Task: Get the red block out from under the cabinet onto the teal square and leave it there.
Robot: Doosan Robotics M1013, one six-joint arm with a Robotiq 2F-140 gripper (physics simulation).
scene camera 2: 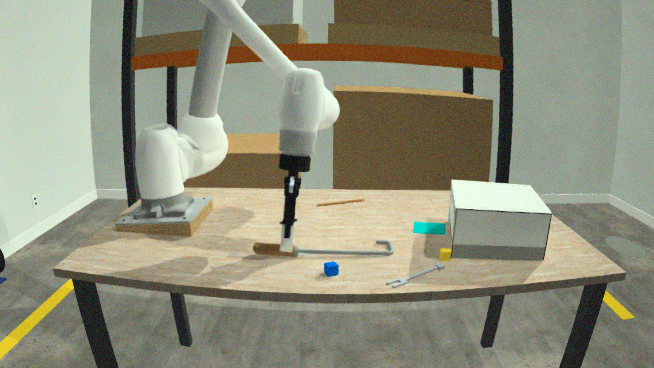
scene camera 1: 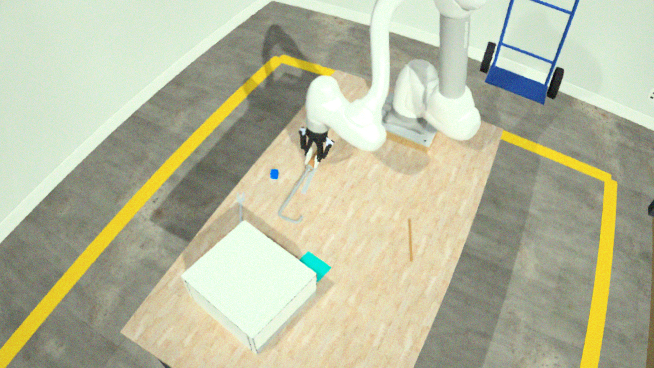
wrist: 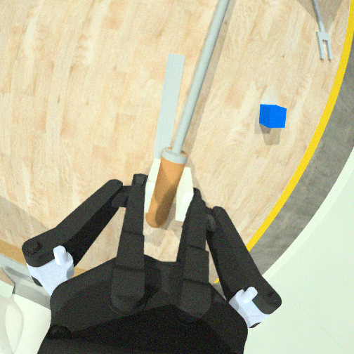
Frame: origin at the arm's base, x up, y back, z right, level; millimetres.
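Seen in the pictures: gripper, fingertip midpoint: (scene camera 2: 286,249) (scene camera 1: 312,163); arm's base, link origin: (scene camera 2: 164,210) (scene camera 1: 407,117).
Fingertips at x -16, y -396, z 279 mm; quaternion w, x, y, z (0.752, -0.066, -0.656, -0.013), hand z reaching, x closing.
Offsets run from my fingertips to a thing's top centre. "*": to the spot under its first point.
The hooked tool, a grey rod (scene camera 1: 294,192) (scene camera 2: 340,252) (wrist: 202,75) with a brown wooden handle, lies on the table, its bent end towards the cabinet. My gripper (scene camera 1: 311,159) (scene camera 2: 286,245) (wrist: 168,174) is shut on its handle, one pale fingertip on each side, near the rod's collar. The white cabinet {dy -592, dx +118, dz -34 mm} (scene camera 1: 250,280) (scene camera 2: 500,220) stands at the far end of the table from the arm's base. The teal square {* dy -409, dx -17, dz -181 mm} (scene camera 1: 316,266) (scene camera 2: 429,228) lies flat beside it, partly hidden by the cabinet in scene camera 1. The red block does not show in any view.
A blue block {dy -102, dx +7, dz +112 mm} (scene camera 1: 274,174) (scene camera 2: 331,269) (wrist: 273,116) lies near the handle. A yellow block {dy -397, dx +7, dz +69 mm} (scene camera 2: 445,254) sits by the cabinet's corner, near a grey forked tool {dy -300, dx -9, dz +154 mm} (scene camera 1: 241,200) (scene camera 2: 420,275) (wrist: 324,45). A flat grey strip {dy -64, dx -16, dz -15 mm} (scene camera 1: 308,182) (wrist: 170,100) lies beside the rod. A thin wooden stick {dy -191, dx -11, dz -443 mm} (scene camera 1: 410,240) (scene camera 2: 340,202) lies farther off.
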